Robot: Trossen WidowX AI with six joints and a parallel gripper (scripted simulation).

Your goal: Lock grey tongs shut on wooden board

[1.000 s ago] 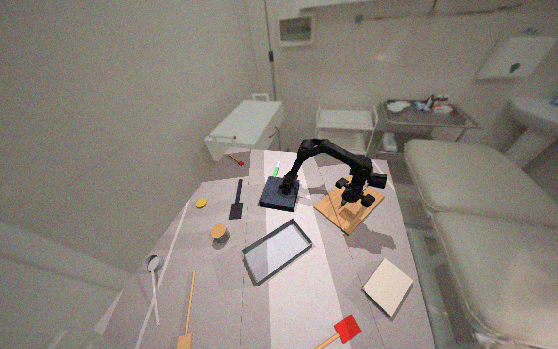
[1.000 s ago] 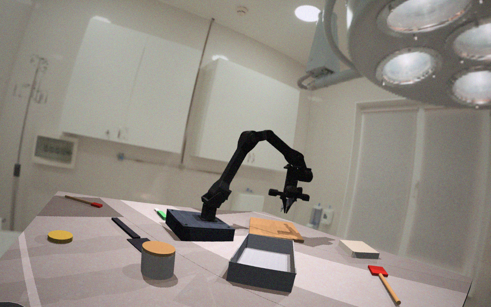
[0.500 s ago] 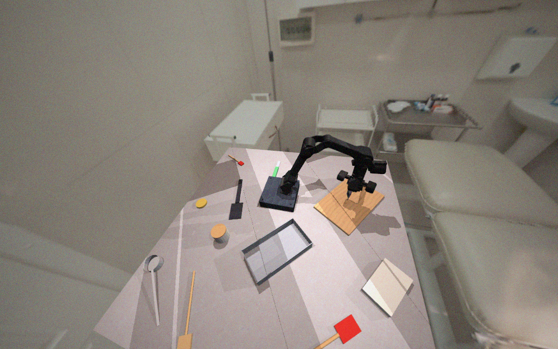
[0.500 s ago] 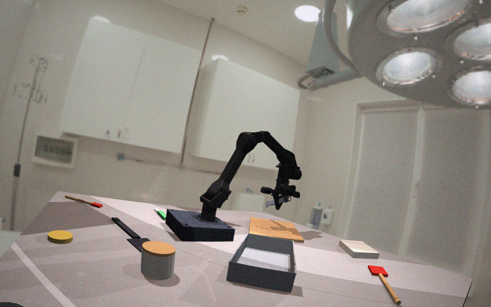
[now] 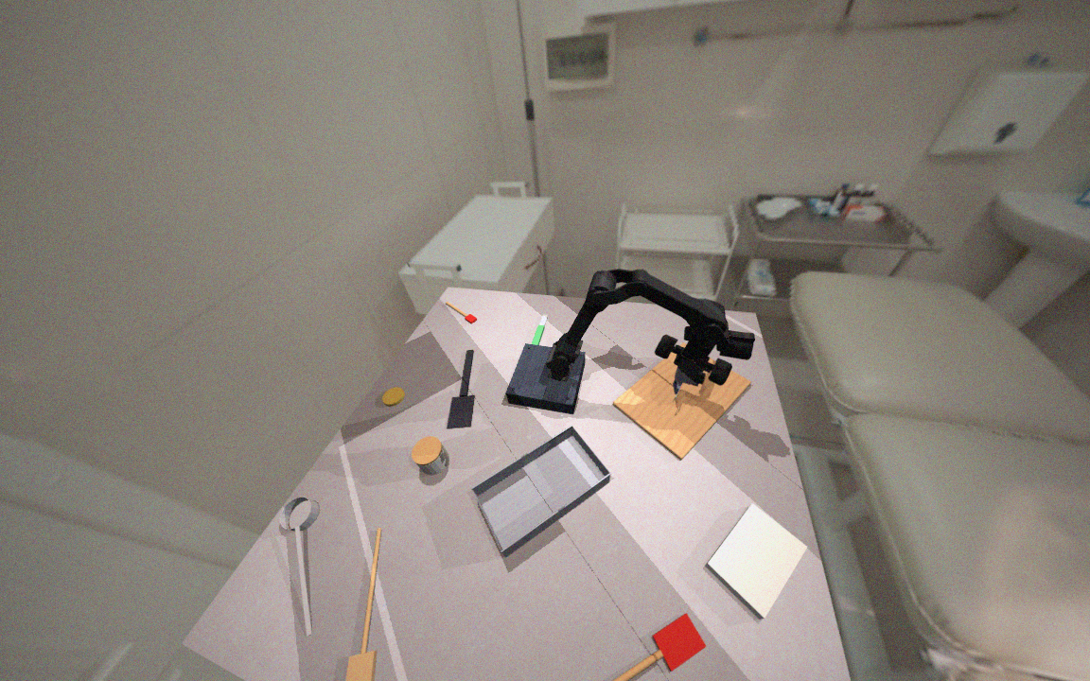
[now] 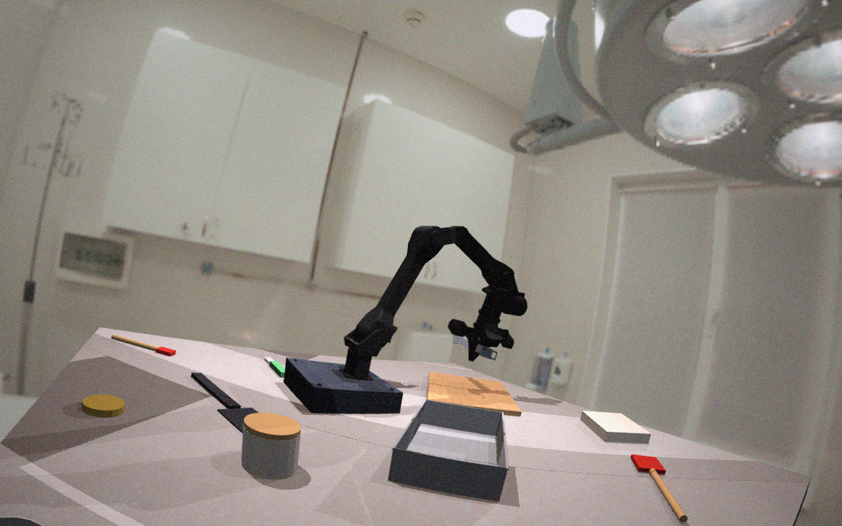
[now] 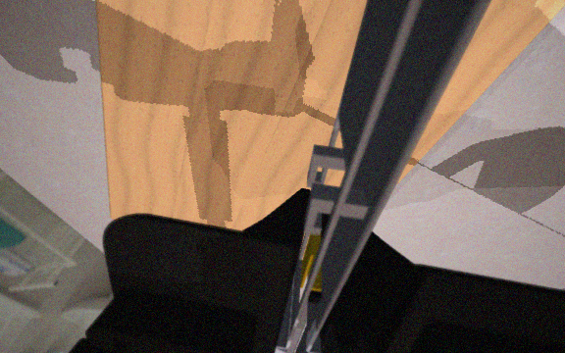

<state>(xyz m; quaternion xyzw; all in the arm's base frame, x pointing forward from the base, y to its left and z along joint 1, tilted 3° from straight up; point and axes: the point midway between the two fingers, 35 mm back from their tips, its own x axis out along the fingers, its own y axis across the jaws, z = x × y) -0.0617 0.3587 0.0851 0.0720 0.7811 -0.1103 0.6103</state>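
My gripper tip is 1 cm short of the wooden board, 1 cm to the right of it and 9 cm above it. Round my gripper tip: red-headed spatula: 64 cm ahead, 1 cm to the left, 9 cm below; roasting tin: 41 cm ahead, 29 cm to the right, 7 cm below; beige block: 40 cm ahead, 19 cm to the left, 9 cm below.
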